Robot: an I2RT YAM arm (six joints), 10 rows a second.
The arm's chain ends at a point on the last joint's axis. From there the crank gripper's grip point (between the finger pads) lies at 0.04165 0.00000 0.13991 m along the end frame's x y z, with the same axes.
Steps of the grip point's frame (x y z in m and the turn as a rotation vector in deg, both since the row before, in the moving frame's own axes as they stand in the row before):
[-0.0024 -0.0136 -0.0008 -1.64 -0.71 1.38]
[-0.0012 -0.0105 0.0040 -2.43 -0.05 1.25]
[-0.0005 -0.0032 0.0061 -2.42 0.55 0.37]
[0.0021 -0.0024 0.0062 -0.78 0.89 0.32]
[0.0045 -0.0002 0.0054 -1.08 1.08 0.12]
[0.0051 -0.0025 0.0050 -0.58 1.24 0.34]
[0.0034 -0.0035 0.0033 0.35 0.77 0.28]
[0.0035 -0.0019 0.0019 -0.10 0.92 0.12]
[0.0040 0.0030 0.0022 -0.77 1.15 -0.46]
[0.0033 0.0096 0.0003 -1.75 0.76 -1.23]
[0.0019 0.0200 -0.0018 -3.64 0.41 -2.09]
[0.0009 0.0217 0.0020 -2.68 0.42 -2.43]
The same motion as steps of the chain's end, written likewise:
[-0.0006 -0.0186 -0.0012 -1.64 -0.71 1.38]
[-0.0010 -0.0173 0.0041 -2.43 -0.05 1.25]
[-0.0018 -0.0094 0.0066 -2.42 0.55 0.37]
[-0.0001 -0.0045 0.0069 -0.78 0.89 0.32]
[0.0019 -0.0029 0.0062 -1.08 1.08 0.12]
[0.0021 -0.0042 0.0059 -0.58 1.24 0.34]
[0.0015 -0.0029 0.0039 0.35 0.77 0.28]
[0.0013 -0.0022 0.0026 -0.10 0.92 0.12]
[0.0012 0.0015 0.0031 -0.77 1.15 -0.46]
[0.0014 0.0063 0.0009 -1.75 0.76 -1.23]
[0.0008 0.0127 -0.0013 -3.64 0.41 -2.09]
[-0.0002 0.0170 0.0024 -2.68 0.42 -2.43]

